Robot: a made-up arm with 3 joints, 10 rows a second.
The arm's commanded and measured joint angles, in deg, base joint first. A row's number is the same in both.
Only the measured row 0 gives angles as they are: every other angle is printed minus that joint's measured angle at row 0.
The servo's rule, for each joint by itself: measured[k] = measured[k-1] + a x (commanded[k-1-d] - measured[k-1]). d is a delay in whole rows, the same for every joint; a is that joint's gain. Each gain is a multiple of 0.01, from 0.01 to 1. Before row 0 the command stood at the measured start. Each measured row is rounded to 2 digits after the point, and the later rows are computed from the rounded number. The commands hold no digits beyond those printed.
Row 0, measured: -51.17, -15.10, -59.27
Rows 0 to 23, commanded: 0.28, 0.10, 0.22; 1.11, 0.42, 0.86; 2.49, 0.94, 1.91; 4.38, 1.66, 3.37; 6.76, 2.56, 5.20; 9.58, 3.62, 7.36; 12.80, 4.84, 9.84; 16.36, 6.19, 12.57; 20.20, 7.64, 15.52; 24.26, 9.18, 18.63; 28.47, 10.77, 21.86; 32.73, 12.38, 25.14; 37.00, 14.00, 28.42; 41.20, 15.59, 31.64; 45.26, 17.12, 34.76; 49.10, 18.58, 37.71; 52.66, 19.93, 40.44; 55.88, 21.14, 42.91; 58.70, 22.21, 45.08; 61.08, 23.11, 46.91; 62.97, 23.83, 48.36; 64.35, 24.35, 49.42; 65.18, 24.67, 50.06; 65.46, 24.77, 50.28
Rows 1 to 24, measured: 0.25, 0.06, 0.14; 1.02, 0.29, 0.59; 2.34, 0.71, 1.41; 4.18, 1.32, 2.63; 6.50, 2.11, 4.22; 9.27, 3.08, 6.17; 12.45, 4.21, 8.45; 15.97, 5.48, 11.00; 19.78, 6.86, 13.80; 23.81, 8.34, 16.79; 28.00, 9.90, 19.93; 32.26, 11.49, 23.16; 36.53, 13.10, 26.42; 40.73, 14.69, 29.66; 44.81, 16.25, 32.82; 48.67, 17.74, 35.85; 52.26, 19.14, 38.70; 55.52, 20.42, 41.31; 58.38, 21.57, 43.65; 60.81, 22.56, 45.67; 62.75, 23.37, 47.34; 64.19, 24.00, 48.63; 65.08, 24.43, 49.52; 65.42, 24.65, 49.99
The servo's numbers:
d 0
a 0.90 0.64 0.62

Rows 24 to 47, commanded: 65.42, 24.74, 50.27; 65.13, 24.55, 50.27; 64.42, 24.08, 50.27; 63.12, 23.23, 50.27; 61.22, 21.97, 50.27; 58.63, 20.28, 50.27; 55.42, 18.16, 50.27; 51.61, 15.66, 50.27; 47.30, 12.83, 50.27; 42.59, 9.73, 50.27; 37.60, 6.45, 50.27; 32.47, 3.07, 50.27; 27.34, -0.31, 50.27; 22.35, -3.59, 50.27; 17.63, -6.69, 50.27; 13.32, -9.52, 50.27; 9.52, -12.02, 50.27; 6.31, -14.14, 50.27; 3.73, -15.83, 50.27; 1.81, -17.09, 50.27; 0.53, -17.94, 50.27; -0.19, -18.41, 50.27; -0.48, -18.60, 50.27; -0.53, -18.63, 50.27
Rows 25 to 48, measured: 65.42, 24.71, 50.16; 65.16, 24.61, 50.23; 64.49, 24.27, 50.25; 63.26, 23.60, 50.26; 61.42, 22.56, 50.27; 58.91, 21.10, 50.27; 55.77, 19.22, 50.27; 52.03, 16.94, 50.27; 47.77, 14.31, 50.27; 43.11, 11.38, 50.27; 38.15, 8.22, 50.27; 33.04, 4.92, 50.27; 27.91, 1.57, 50.27; 22.91, -1.73, 50.27; 18.16, -4.90, 50.27; 13.80, -7.86, 50.27; 9.95, -10.52, 50.27; 6.67, -12.84, 50.27; 4.02, -14.75, 50.27; 2.03, -16.25, 50.27; 0.68, -17.33, 50.27; -0.10, -18.02, 50.27; -0.44, -18.39, 50.27; -0.52, -18.54, 50.27
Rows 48 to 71, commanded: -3.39, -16.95, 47.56; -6.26, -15.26, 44.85; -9.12, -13.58, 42.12; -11.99, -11.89, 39.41; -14.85, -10.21, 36.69; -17.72, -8.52, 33.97; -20.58, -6.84, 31.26; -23.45, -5.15, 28.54; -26.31, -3.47, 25.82; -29.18, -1.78, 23.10; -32.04, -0.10, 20.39; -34.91, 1.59, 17.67; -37.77, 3.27, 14.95; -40.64, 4.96, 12.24; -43.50, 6.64, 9.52; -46.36, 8.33, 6.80; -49.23, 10.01, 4.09; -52.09, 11.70, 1.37; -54.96, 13.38, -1.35; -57.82, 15.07, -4.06; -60.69, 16.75, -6.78; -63.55, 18.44, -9.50; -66.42, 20.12, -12.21; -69.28, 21.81, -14.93
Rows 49 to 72, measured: -3.10, -17.52, 48.59; -5.94, -16.07, 46.27; -8.80, -14.48, 43.70; -11.67, -12.82, 41.04; -14.53, -11.15, 38.34; -17.40, -9.47, 35.63; -20.26, -7.79, 32.92; -23.13, -6.10, 30.20; -25.99, -4.42, 27.48; -28.86, -2.73, 24.76; -31.72, -1.05, 22.05; -34.59, 0.64, 19.33; -37.45, 2.32, 16.61; -40.32, 4.01, 13.90; -43.18, 5.69, 11.18; -46.04, 7.38, 8.46; -48.91, 9.06, 5.75; -51.77, 10.75, 3.03; -54.64, 12.43, 0.31; -57.50, 14.12, -2.40; -60.37, 15.80, -5.12; -63.23, 17.49, -7.84; -66.10, 19.17, -10.55; -68.96, 20.86, -13.27
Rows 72 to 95, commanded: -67.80, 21.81, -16.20; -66.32, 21.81, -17.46; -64.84, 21.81, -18.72; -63.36, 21.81, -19.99; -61.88, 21.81, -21.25; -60.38, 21.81, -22.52; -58.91, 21.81, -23.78; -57.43, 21.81, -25.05; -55.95, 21.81, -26.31; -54.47, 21.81, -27.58; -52.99, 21.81, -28.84; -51.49, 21.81, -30.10; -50.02, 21.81, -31.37; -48.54, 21.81, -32.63; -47.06, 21.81, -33.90; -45.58, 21.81, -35.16; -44.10, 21.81, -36.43; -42.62, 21.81, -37.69; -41.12, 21.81, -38.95; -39.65, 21.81, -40.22; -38.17, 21.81, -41.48; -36.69, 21.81, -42.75; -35.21, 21.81, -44.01; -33.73, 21.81, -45.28
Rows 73 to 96, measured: -67.92, 21.47, -15.09; -66.48, 21.69, -16.56; -65.00, 21.77, -17.90; -63.52, 21.80, -19.20; -62.04, 21.81, -20.47; -60.55, 21.81, -21.74; -59.07, 21.81, -23.00; -57.59, 21.81, -24.27; -56.11, 21.81, -25.53; -54.63, 21.81, -26.80; -53.15, 21.81, -28.06; -51.66, 21.81, -29.32; -50.18, 21.81, -30.59; -48.70, 21.81, -31.85; -47.22, 21.81, -33.12; -45.74, 21.81, -34.38; -44.26, 21.81, -35.65; -42.78, 21.81, -36.91; -41.29, 21.81, -38.17; -39.81, 21.81, -39.44; -38.33, 21.81, -40.70; -36.85, 21.81, -41.97; -35.37, 21.81, -43.23; -33.89, 21.81, -44.50
